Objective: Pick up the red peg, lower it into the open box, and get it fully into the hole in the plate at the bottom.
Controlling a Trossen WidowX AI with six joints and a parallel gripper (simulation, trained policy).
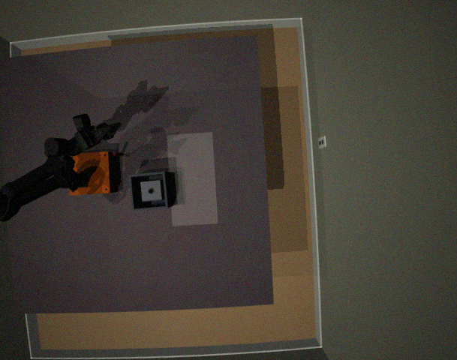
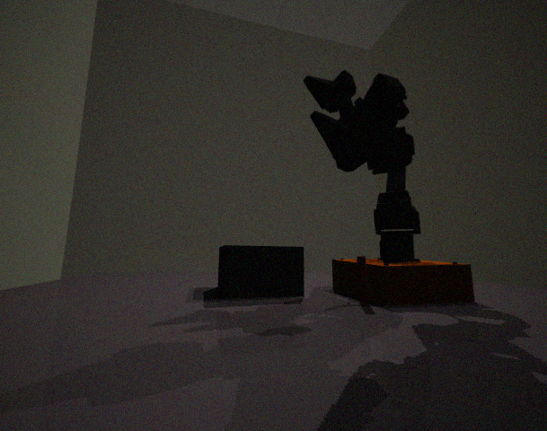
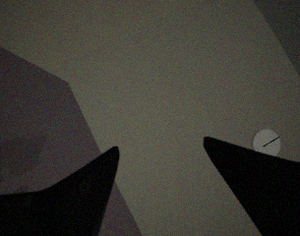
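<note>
Now: the red peg 28 cm below my gripper tip, 12 cm behind it and 7 cm to the right of it. From my gripper tip the other things lie so: pale plate (28 cm below, 24 cm to the right, 3 cm ahead); then dark box (30 cm below, 24 cm to the right, 3 cm ahead).
</note>
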